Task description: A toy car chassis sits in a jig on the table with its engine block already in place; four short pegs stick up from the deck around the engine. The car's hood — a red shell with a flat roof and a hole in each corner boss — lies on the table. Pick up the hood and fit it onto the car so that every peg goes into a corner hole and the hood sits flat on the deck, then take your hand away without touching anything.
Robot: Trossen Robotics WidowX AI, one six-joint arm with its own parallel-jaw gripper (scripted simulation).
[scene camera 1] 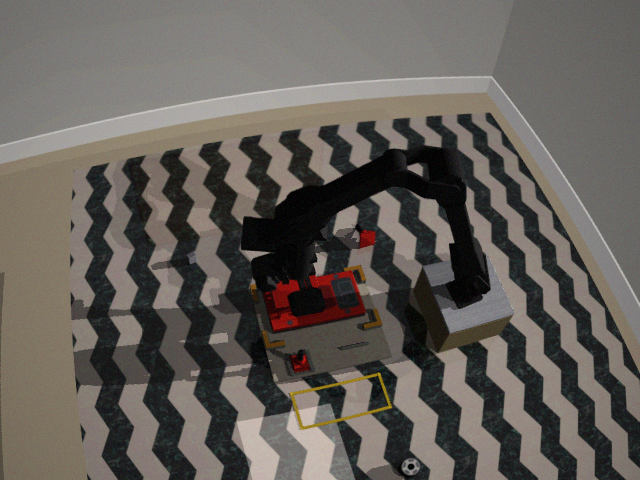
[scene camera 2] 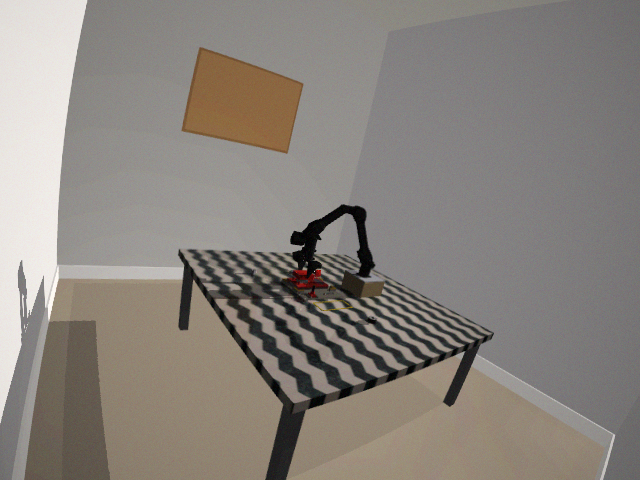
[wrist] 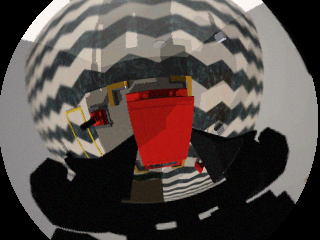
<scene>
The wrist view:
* my gripper: 162, 133
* red hood: 162, 125, held by my gripper
</scene>
